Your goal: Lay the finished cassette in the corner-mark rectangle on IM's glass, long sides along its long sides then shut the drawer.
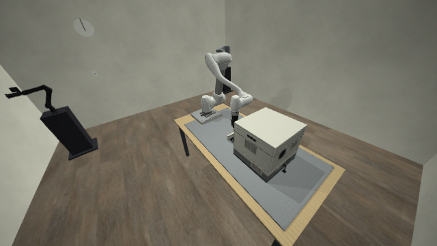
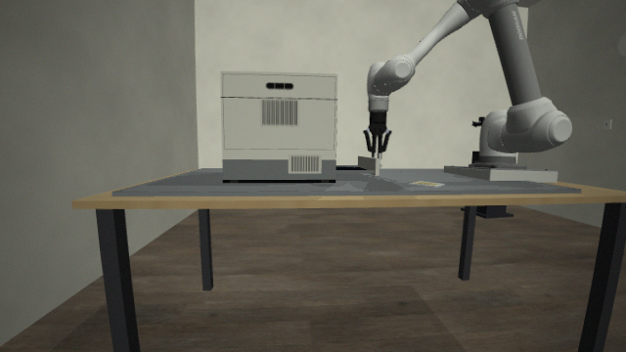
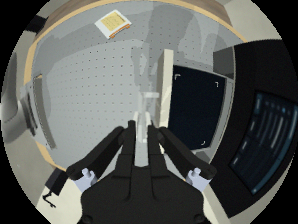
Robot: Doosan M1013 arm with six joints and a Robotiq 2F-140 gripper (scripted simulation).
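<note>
Now: the cassette FINISHED 270 mm to the left of my hand, 70 mm below it and 70 mm behind it.
</note>
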